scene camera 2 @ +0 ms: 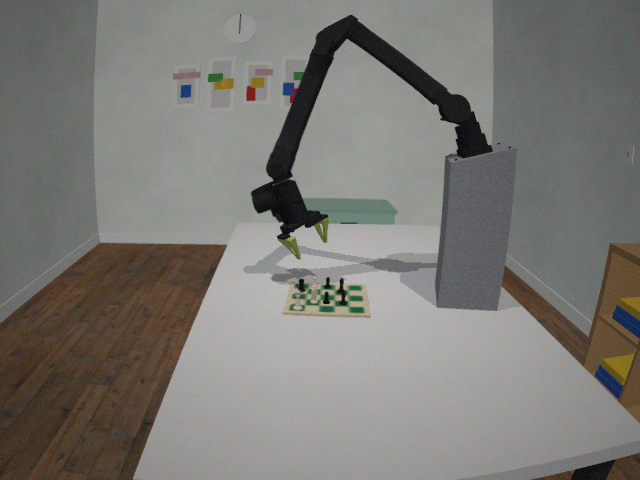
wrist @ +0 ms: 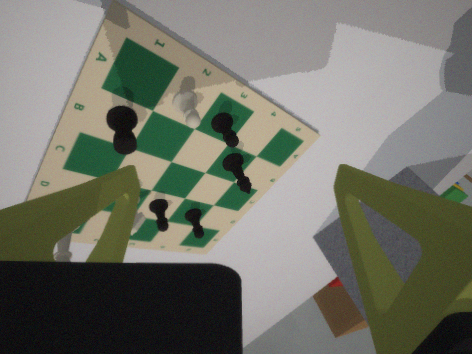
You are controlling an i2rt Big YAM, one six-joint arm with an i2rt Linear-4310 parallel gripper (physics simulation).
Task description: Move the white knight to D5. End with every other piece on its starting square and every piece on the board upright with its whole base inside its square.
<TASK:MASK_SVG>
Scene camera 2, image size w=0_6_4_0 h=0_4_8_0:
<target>my gripper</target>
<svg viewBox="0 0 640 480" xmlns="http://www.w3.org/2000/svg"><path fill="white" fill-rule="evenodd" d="M302 197L298 200L297 205L295 203L291 203L289 206L288 204L283 205L291 224L280 226L282 234L277 236L278 241L287 247L299 260L301 257L296 238L291 237L289 233L294 232L294 230L303 225L306 228L314 225L322 241L327 243L329 224L327 214L321 214L319 211L307 211Z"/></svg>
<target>chessboard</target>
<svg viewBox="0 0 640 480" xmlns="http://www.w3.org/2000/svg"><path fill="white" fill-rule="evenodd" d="M283 315L370 318L366 284L343 284L347 304L340 305L342 294L337 292L340 288L340 283L329 283L330 289L324 288L326 283L316 283L318 287L315 289L319 291L317 293L318 303L312 304L310 300L313 282L304 282L305 292L300 292L301 296L299 297L300 305L303 309L297 311L293 310L293 306L296 302L295 291L299 289L300 284L299 282L291 282ZM325 292L329 293L328 300L330 301L330 304L323 304L323 301L325 300Z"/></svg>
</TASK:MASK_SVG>
